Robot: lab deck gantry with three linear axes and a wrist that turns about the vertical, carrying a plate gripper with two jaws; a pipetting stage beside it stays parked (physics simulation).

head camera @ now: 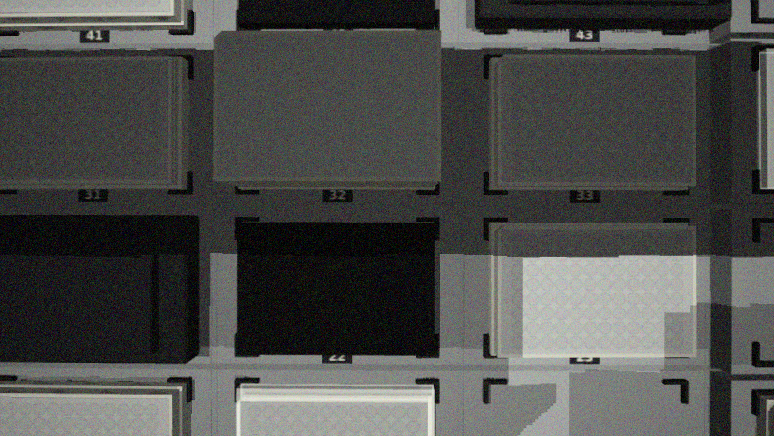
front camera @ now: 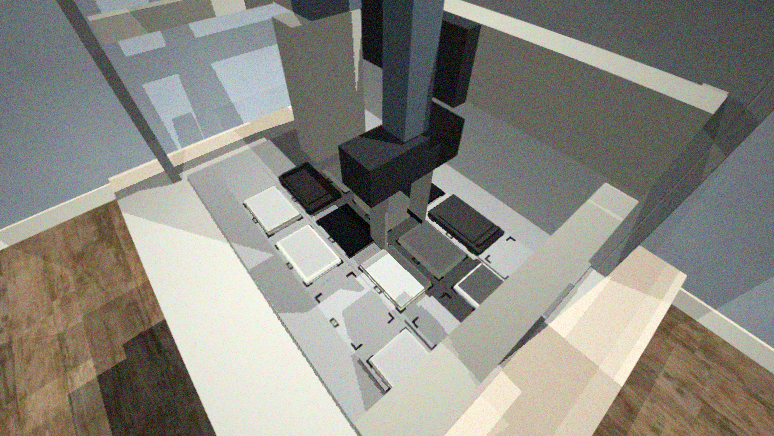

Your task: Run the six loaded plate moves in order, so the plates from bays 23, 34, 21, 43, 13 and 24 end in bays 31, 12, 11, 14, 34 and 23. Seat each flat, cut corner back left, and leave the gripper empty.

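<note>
Gripper [front camera: 398, 229] visible. Black pad [head camera: 302, 288], plate [head camera: 556, 122] visible too.
</note>
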